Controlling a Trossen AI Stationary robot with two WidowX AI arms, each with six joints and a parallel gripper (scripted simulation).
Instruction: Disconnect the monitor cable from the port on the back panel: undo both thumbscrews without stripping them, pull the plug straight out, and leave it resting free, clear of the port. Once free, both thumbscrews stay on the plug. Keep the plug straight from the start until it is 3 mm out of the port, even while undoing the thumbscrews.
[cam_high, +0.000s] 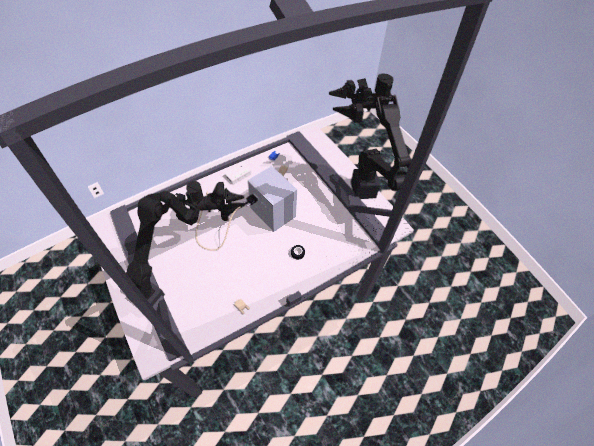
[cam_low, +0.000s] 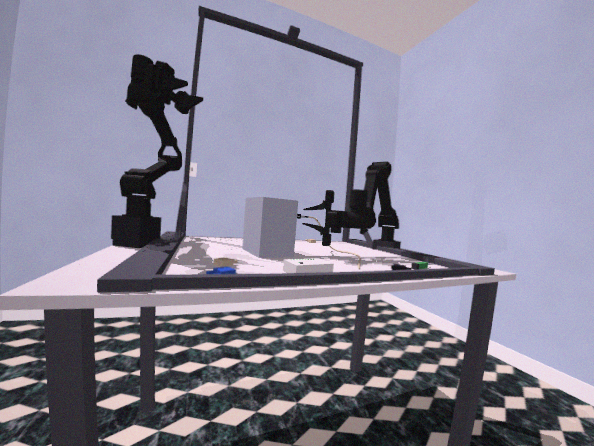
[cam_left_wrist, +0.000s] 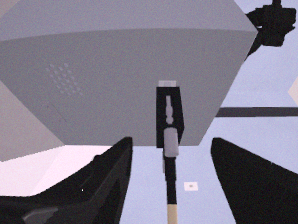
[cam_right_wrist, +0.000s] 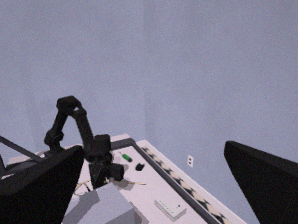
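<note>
The grey box lies 14 cm to the right of my left hand, 4 cm below it and 4 cm behind it.
</note>
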